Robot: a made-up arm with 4 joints. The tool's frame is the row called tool.
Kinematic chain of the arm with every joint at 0, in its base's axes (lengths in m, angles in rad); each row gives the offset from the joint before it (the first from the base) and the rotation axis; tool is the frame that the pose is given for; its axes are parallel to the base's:
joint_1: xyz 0 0 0.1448 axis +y
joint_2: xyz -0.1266 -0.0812 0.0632 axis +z
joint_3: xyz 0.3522 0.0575 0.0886 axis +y
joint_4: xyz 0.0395 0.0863 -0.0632 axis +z
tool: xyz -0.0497 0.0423 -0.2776
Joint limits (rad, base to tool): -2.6..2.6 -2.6..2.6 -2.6..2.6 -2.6..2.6
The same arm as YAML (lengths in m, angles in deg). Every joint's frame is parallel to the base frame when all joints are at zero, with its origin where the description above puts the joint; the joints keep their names.
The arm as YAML. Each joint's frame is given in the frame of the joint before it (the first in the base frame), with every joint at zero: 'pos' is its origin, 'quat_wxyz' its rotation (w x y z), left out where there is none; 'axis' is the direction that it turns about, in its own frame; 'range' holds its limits. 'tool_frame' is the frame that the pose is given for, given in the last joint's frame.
length_unit: m
angle_unit: deg
joints:
  - joint: joint_1
    pos: [0.0, 0.0, 0.1448]
    axis: "+y"
    range: [-148.97, 148.97]
  - joint: joint_2
    pos: [-0.1266, -0.0812, 0.0632]
    axis: "+z"
    range: [-148.97, 148.97]
  - joint: joint_3
    pos: [0.3522, 0.0575, 0.0886]
    axis: "+y"
    range: [-148.97, 148.97]
  - joint: joint_4
    pos: [0.0395, 0.0863, -0.0632]
    axis: "+z"
    range: [-148.97, 148.97]
tool_frame:
  pos: [-0.0497, 0.0423, -0.2776]

